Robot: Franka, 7 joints.
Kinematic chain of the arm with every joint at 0, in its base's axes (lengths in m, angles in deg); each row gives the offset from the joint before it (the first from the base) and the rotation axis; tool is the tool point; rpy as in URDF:
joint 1: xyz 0 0 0.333 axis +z
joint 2: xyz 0 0 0 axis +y
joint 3: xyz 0 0 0.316 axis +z
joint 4: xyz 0.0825 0 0 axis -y
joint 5: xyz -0.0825 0 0.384 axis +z
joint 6: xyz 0 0 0 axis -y
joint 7: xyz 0.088 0 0 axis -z
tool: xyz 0 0 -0.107 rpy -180 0 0
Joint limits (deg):
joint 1: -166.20..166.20
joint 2: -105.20..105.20
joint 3: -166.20..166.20
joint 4: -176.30..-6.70
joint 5: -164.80..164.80
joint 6: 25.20..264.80
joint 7: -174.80..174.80
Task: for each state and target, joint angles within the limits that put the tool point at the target. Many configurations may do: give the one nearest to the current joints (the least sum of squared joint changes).
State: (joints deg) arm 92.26 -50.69 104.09 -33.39 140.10 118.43 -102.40
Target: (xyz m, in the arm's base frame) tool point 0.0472 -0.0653 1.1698
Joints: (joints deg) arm 127.83 -3.23 118.69 -6.70 146.64 119.12 -102.40
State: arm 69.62 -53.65 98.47 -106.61 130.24 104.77 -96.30
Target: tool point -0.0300 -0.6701 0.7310
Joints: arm 121.79 -28.19 118.52 -71.45 131.50 87.46 -96.30
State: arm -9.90 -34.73 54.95 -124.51 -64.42 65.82 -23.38
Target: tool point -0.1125 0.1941 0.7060
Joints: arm 17.09 -77.98 48.65 -123.72 -62.10 43.70 -23.38
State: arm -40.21 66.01 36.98 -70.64 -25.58 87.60 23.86
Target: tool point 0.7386 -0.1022 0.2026
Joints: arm -31.95 65.67 41.96 -58.99 -26.19 98.71 23.86
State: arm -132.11 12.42 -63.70 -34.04 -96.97 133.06 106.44
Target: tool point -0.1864 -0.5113 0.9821
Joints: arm -104.03 37.93 -60.61 -6.94 -97.06 139.04 106.44
